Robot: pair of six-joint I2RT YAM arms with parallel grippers.
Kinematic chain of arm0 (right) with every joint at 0, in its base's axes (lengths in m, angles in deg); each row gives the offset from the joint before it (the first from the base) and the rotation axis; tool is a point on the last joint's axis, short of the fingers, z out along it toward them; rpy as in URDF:
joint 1: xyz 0 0 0.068 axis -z
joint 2: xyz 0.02 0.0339 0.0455 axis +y
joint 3: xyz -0.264 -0.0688 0 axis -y
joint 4: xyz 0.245 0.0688 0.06 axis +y
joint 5: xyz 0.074 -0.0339 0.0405 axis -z
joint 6: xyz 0.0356 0 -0.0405 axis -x
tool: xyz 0 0 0 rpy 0 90 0
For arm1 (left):
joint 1: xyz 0 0 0.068 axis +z
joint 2: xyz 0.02 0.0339 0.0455 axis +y
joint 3: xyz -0.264 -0.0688 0 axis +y
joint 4: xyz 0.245 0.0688 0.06 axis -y
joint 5: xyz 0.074 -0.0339 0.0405 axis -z
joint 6: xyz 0.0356 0 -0.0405 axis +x
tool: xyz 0 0 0 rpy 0 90 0
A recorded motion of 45 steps. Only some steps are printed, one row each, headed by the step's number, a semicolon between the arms.
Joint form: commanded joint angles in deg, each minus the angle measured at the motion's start. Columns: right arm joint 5, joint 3, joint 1, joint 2, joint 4, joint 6; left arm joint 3, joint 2, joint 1, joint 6, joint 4, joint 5.
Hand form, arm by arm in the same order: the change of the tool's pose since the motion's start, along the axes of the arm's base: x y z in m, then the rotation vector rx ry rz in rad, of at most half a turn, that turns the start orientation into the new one. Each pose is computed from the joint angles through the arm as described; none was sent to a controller.
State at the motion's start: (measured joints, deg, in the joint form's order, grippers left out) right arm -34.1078 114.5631 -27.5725 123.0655 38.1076 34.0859; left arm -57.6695 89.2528 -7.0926 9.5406 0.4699 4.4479
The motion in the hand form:
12: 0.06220 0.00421 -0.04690 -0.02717 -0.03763 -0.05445; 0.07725 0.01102 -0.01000 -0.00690 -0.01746 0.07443
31: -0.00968 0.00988 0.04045 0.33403 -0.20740 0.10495; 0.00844 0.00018 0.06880 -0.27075 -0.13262 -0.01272
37: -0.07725 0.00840 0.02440 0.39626 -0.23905 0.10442; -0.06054 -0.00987 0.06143 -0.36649 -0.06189 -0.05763
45: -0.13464 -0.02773 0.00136 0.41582 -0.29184 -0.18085; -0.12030 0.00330 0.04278 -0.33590 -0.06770 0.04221
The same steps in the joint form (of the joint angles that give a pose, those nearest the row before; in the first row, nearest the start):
12: 2.11 16.56 2.53 16.15 -0.05 1.42; -16.06 16.51 2.65 -1.08 1.56 -1.24
31: -10.50 -9.29 -0.97 -6.40 -27.79 -8.37; -9.18 -2.36 0.96 -12.50 -0.33 7.80
37: -7.12 -33.93 -5.36 -20.14 -45.27 -13.22; 3.67 -16.93 -2.18 -17.88 -3.71 10.11
45: 9.61 -57.44 -6.90 -34.58 -60.22 -20.98; 15.83 -31.82 -2.23 -18.71 -7.18 4.22

